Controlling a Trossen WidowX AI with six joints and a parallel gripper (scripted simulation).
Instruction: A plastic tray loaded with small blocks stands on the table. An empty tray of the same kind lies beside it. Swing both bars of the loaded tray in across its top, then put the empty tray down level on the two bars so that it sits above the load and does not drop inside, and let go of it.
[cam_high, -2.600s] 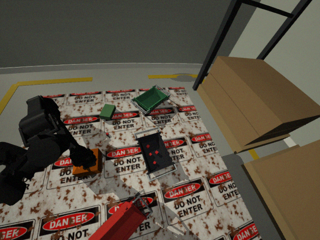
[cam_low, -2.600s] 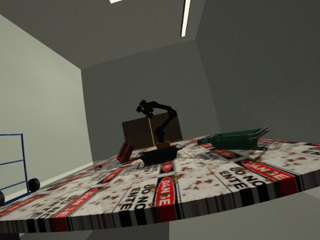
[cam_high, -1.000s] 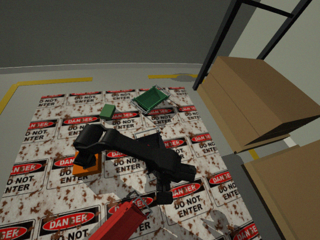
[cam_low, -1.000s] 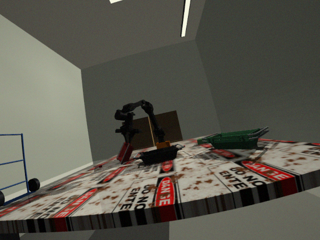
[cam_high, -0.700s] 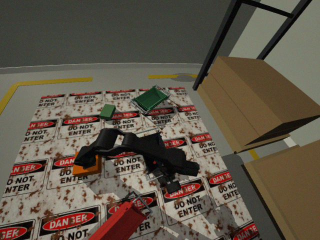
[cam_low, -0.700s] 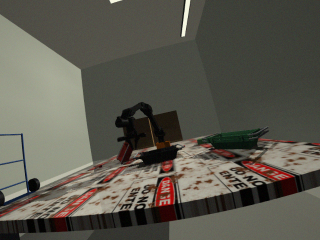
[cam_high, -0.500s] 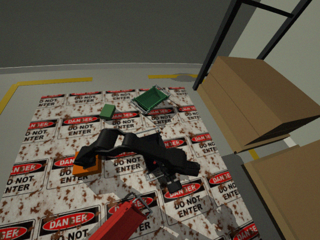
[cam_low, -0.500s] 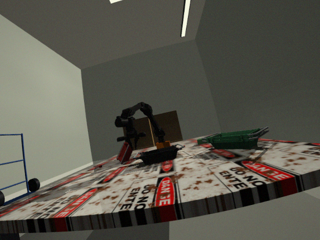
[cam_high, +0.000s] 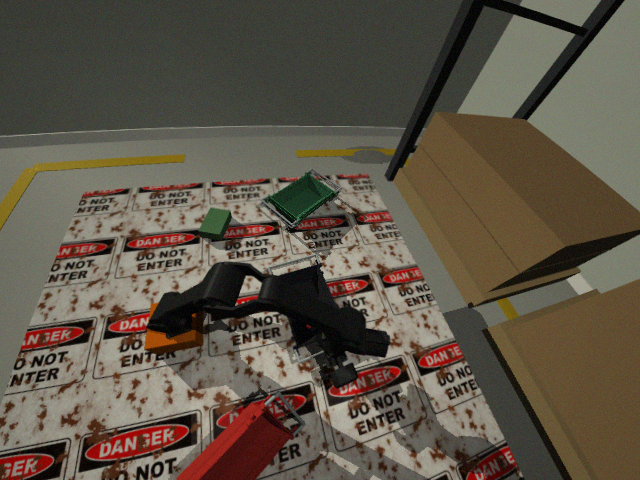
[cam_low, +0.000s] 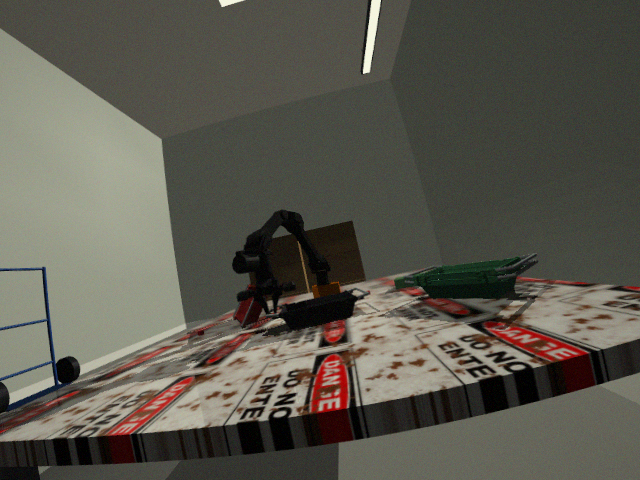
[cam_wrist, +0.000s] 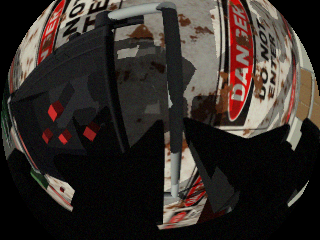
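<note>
Right now my gripper tip is 280 mm past the red tray, 150 mm to the left of it and 30 mm below it. Round my gripper tip: small green block (580 mm to the left, 210 mm behind, 20 mm below).
</note>
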